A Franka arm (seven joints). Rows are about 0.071 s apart.
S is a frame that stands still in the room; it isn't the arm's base.
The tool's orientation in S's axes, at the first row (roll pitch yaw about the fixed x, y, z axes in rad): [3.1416 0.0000 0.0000]
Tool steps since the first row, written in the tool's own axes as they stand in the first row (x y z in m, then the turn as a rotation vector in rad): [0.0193 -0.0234 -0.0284 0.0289 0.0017 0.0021]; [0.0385 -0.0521 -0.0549 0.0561 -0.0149 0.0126]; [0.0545 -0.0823 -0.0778 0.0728 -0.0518 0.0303]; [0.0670 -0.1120 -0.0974 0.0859 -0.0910 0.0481]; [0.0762 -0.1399 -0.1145 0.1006 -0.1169 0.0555]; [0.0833 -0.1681 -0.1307 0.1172 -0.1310 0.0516]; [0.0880 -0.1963 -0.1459 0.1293 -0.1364 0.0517]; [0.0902 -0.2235 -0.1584 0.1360 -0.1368 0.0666]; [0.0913 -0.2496 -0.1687 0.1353 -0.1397 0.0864]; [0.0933 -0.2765 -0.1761 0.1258 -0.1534 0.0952]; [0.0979 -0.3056 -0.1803 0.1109 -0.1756 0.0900]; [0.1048 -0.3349 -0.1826 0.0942 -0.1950 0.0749]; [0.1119 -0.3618 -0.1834 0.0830 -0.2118 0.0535]
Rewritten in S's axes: [0.0193 0.0234 0.0284 0.0289 -0.0017 -0.0021]; [0.0385 0.0521 0.0549 0.0561 0.0149 -0.0126]; [0.0545 0.0823 0.0778 0.0728 0.0518 -0.0303]; [0.0670 0.1120 0.0974 0.0859 0.0910 -0.0481]; [0.0762 0.1399 0.1145 0.1006 0.1169 -0.0555]; [0.0833 0.1681 0.1307 0.1172 0.1310 -0.0516]; [0.0880 0.1963 0.1459 0.1293 0.1364 -0.0517]; [0.0902 0.2235 0.1584 0.1360 0.1368 -0.0666]; [0.0913 0.2496 0.1687 0.1353 0.1397 -0.0864]; [0.0933 0.2765 0.1761 0.1258 0.1534 -0.0952]; [0.0979 0.3056 0.1803 0.1109 0.1756 -0.0900]; [0.1048 0.3349 0.1826 0.0942 0.1950 -0.0749]; [0.1119 0.3618 0.1834 0.0830 0.2118 -0.0535]
